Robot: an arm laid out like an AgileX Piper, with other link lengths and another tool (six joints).
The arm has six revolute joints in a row. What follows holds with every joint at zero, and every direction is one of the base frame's. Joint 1 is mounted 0.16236 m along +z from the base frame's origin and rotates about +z. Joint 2 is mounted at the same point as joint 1 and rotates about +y. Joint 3 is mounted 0.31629 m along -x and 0.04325 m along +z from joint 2 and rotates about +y. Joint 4 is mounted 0.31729 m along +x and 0.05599 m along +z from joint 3 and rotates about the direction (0.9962, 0, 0.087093). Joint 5 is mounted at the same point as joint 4 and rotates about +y. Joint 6 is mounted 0.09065 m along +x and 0.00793 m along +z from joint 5 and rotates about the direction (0.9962, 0, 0.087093). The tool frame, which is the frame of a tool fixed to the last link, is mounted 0.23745 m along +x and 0.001 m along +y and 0.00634 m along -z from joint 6; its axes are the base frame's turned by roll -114.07, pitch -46.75 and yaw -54.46 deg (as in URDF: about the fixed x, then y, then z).
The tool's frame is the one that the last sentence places.
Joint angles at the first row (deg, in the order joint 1, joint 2, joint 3, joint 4, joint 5, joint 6):
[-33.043 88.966 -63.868 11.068 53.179 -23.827]
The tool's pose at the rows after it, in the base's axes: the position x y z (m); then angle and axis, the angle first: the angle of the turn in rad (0 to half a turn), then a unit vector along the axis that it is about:
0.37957 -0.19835 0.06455 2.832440 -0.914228 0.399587 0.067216
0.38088 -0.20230 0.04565 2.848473 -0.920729 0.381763 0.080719
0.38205 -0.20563 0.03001 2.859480 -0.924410 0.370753 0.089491
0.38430 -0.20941 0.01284 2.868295 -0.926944 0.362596 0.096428
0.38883 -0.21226 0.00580 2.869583 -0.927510 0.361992 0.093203
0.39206 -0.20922 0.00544 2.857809 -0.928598 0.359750 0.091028
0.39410 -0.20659 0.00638 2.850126 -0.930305 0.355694 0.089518
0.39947 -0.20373 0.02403 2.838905 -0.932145 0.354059 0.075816
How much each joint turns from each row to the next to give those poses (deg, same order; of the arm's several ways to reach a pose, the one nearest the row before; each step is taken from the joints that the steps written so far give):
[0.000 2.594 -0.709 -0.131 -0.931 -3.264]
[0.000 2.822 -0.168 -0.142 -1.231 -2.698]
[0.000 2.224 0.001 -0.130 -1.309 -1.726]
[0.000 2.451 -0.002 -0.051 -1.725 -1.419]
[0.000 1.091 0.000 0.277 -1.440 -0.430]
[0.000 0.139 0.001 1.090 -0.166 -0.794]
[0.000 -0.066 0.000 0.834 0.067 -0.873]
[0.000 -1.968 -0.429 1.039 1.064 -0.267]

